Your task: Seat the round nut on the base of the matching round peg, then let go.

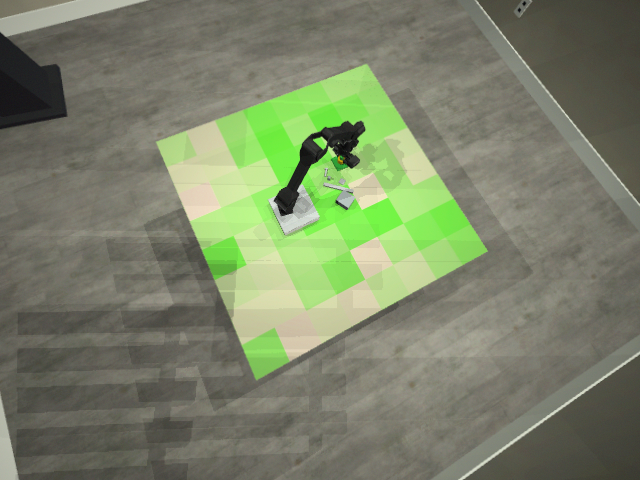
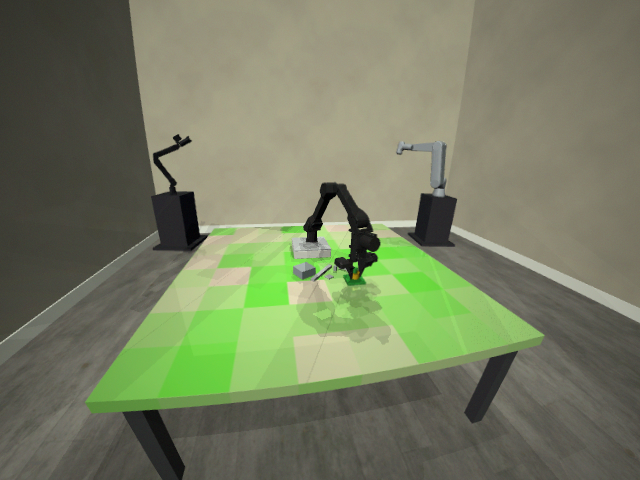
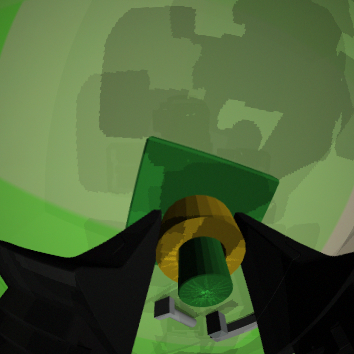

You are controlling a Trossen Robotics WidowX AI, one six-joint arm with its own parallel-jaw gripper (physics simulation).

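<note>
The gold round nut (image 1: pixel 341 160) (image 2: pixel 355 275) (image 3: pixel 169 246) is around the green round peg (image 3: pixel 205 289), whose top stands well out through the hole. The peg's square dark green base (image 1: pixel 338 165) (image 2: pixel 354 282) (image 3: pixel 200 175) lies flat on the table. My gripper (image 1: pixel 341 157) (image 2: pixel 356 272) (image 3: pixel 197 218) is shut on the nut, one black finger on each side. The nut is low on the peg, near the base. The fingers and the nut hide its underside, so I cannot tell if it touches the base.
A grey block (image 1: pixel 344 199) (image 2: pixel 303 270) and a long grey bar (image 1: pixel 338 187) (image 2: pixel 321 273) lie near the peg base. Small grey pieces (image 1: pixel 326 172) (image 3: pixel 215 324) lie between them and the peg. The arm's white mount (image 1: pixel 299 222) (image 2: pixel 310 253) stands on the green table (image 1: pixel 330 268) (image 2: pixel 268 330).
</note>
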